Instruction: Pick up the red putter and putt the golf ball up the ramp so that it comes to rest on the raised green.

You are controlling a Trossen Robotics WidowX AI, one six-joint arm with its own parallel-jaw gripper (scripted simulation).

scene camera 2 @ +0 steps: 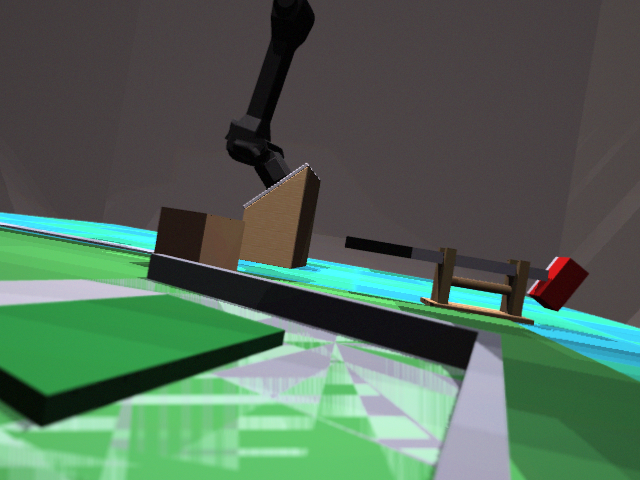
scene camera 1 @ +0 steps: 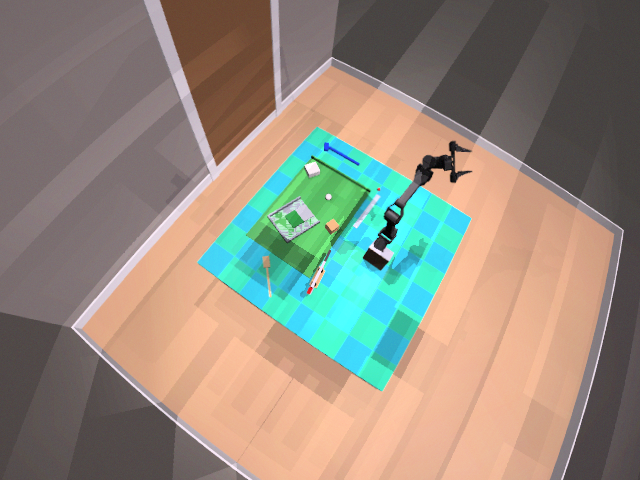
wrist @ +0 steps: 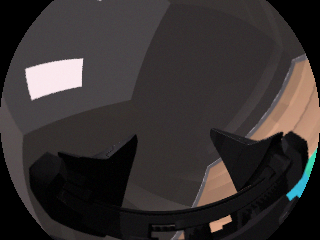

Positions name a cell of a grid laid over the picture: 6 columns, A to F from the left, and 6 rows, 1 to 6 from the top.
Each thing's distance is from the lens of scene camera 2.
brown block (scene camera 2: C4): 0.37 m
rack (scene camera 2: E4): 0.50 m
The marked spots on the brown block and the rack are 0.35 m apart.
